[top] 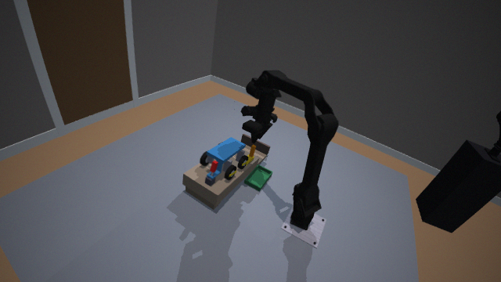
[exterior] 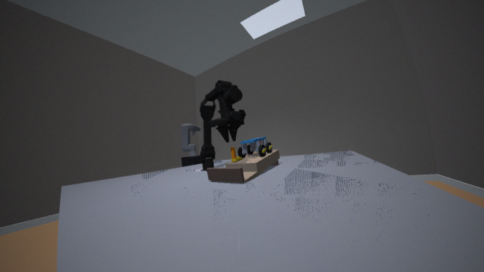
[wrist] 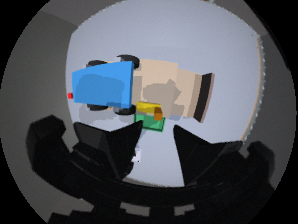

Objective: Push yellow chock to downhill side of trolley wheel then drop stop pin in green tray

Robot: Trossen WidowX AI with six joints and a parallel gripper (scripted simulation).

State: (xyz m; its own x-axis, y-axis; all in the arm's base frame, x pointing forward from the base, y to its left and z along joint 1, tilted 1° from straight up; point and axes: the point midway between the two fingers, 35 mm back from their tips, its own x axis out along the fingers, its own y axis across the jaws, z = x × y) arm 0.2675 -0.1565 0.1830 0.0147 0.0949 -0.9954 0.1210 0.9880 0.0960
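Right now my gripper tip is 6 cm short of the red-headed stop pin, 23 cm to the right of it and 2 cm above it. Round my gripper tip: tan ramp (7 cm ahead, 12 cm to the left, 10 cm below); blue trolley (7 cm ahead, 12 cm to the left, 4 cm below); yellow chock (1 cm ahead, 3 cm to the left, 7 cm below).
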